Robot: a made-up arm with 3 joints. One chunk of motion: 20 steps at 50 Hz.
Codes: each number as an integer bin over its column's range. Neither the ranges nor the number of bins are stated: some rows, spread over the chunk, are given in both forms.
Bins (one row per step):
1: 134 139 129
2: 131 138 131
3: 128 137 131
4: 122 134 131
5: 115 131 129
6: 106 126 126
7: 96 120 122
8: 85 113 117
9: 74 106 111
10: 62 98 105
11: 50 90 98
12: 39 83 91
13: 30 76 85
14: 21 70 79
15: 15 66 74
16: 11 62 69
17: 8 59 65
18: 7 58 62
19: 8 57 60
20: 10 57 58
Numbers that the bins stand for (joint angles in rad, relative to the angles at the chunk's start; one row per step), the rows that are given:
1: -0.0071 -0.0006 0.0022
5: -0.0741 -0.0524 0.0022
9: -0.2188 -0.2141 -0.0246
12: -0.3424 -0.3629 -0.0544
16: -0.4412 -0.4988 -0.0872
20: -0.4447 -0.5312 -0.1036
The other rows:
2: -0.0176 -0.0071 0.0052
3: -0.0282 -0.0135 0.0052
4: -0.0494 -0.0329 0.0052
6: -0.1059 -0.0847 -0.0022
7: -0.1412 -0.1235 -0.0082
8: -0.1800 -0.1688 -0.0156
10: -0.2612 -0.2659 -0.0335
11: -0.3035 -0.3176 -0.0440
13: -0.3741 -0.4082 -0.0633
14: -0.4059 -0.4471 -0.0723
15: -0.4271 -0.4729 -0.0797
17: -0.4518 -0.5182 -0.0931
18: -0.4553 -0.5247 -0.0976
19: -0.4518 -0.5312 -0.1006

